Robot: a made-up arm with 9 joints.
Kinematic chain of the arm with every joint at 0, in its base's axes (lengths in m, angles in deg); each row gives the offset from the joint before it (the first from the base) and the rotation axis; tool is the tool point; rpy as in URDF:
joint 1: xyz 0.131 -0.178 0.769 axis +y
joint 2: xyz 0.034 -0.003 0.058 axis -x
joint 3: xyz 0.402 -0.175 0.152 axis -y
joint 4: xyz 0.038 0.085 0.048 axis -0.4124 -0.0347 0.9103
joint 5: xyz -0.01 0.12 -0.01 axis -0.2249 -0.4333 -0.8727
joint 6: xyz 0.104 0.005 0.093 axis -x
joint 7: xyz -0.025 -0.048 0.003 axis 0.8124 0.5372 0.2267
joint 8: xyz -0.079 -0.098 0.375 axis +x
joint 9: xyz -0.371 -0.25 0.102 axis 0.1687 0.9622 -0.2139
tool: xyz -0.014 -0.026 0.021 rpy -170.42 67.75 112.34
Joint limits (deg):
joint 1: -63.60..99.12
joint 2: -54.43..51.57
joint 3: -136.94..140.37
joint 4: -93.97..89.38
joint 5: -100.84..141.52
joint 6: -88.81..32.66
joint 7: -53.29..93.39
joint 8: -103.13..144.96
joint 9: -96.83..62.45
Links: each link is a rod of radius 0.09 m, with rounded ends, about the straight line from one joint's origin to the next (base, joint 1, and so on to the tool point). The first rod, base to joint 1, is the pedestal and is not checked.
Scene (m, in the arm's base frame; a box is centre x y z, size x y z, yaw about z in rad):
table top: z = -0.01
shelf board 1: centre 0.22 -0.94 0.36 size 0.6 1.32 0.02 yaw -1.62
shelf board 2: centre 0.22 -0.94 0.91 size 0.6 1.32 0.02 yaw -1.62
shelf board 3: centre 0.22 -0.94 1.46 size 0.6 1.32 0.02 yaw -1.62
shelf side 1: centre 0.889 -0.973 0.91 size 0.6 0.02 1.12 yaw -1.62
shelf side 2: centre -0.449 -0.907 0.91 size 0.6 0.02 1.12 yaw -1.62
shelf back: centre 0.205 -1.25 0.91 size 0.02 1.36 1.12 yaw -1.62
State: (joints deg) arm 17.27 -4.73 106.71 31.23 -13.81 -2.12 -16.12 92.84 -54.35
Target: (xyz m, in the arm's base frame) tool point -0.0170 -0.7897 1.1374
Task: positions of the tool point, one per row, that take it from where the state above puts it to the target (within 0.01 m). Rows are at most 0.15 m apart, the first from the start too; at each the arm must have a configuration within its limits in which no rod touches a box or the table.
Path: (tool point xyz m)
1: 0.3569 -0.5497 0.6609
2: 0.3458 -0.5428 0.7062
3: 0.3204 -0.5146 0.7320
4: 0.2906 -0.4648 0.7422
5: 0.2653 -0.3921 0.7473
6: 0.2525 -0.2976 0.7636
7: 0.2163 -0.3947 0.8522
8: 0.1818 -0.4358 0.9536
9: 0.1363 -0.4372 1.0403
10: 0.0755 -0.4193 1.1010
11: 0.0026 -0.3921 1.1374
12: -0.0317 -0.5182 1.1720
13: -0.0427 -0.6566 1.1699
14: -0.0170 -0.7897 1.1373

